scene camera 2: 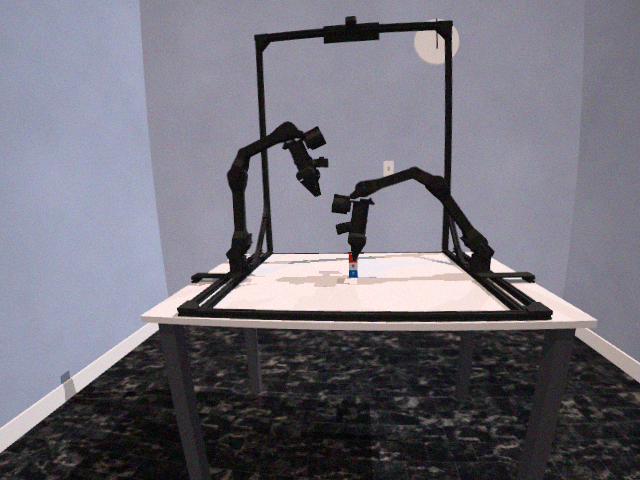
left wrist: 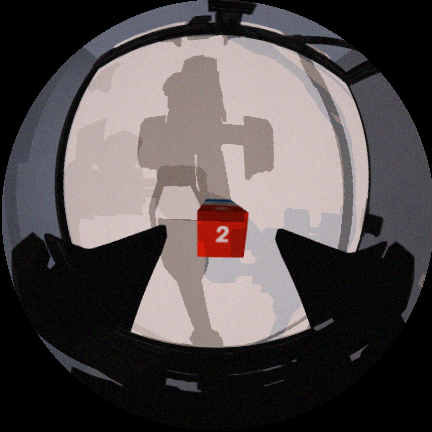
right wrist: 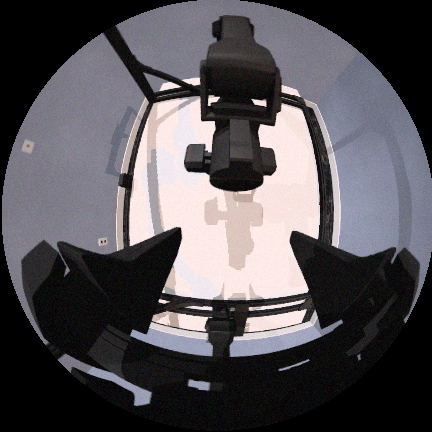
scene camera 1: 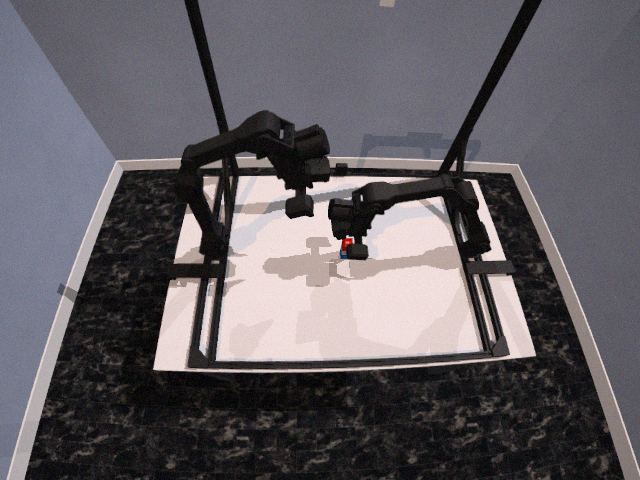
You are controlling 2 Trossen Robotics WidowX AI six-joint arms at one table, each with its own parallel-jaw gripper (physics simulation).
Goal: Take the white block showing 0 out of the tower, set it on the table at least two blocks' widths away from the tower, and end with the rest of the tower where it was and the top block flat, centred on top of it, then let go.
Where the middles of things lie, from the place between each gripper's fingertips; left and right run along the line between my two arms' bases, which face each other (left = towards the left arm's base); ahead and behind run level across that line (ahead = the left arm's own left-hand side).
My right gripper is now 120 mm to the right of the red block showing 2 (left wrist: pixel 221 229) and 230 mm above it.
Now: left hand right at the red block showing 2.
